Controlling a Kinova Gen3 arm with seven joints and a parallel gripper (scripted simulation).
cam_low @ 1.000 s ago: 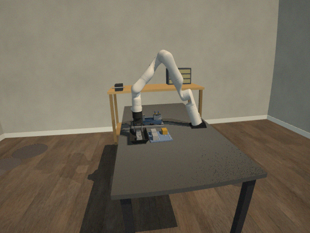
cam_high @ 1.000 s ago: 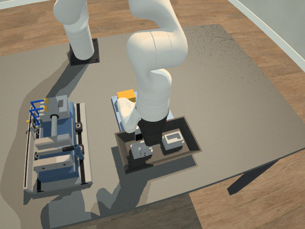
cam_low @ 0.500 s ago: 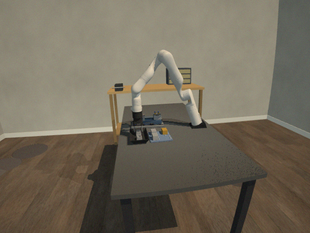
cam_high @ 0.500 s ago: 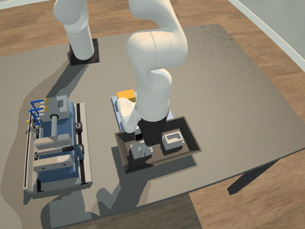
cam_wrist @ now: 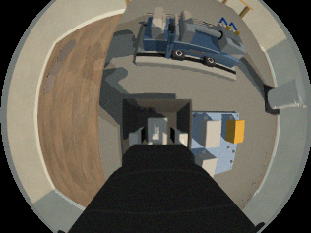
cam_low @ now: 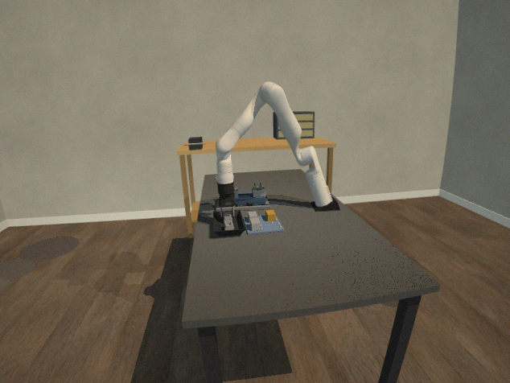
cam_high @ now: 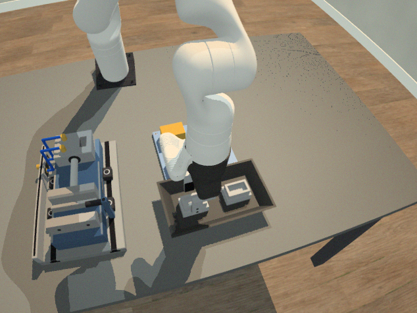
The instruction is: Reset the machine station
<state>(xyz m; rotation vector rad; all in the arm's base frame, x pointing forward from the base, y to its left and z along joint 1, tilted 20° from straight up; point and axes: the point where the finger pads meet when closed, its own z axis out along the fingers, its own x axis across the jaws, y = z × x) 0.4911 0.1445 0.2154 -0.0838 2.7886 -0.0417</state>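
The plain gray blank lies 12 cm behind my hand and 3 cm below it. The rest, counted from my hand: yellow brass blank (21 cm behind, 3 cm below); vise (25 cm to the right, 9 cm behind, 2 cm below).
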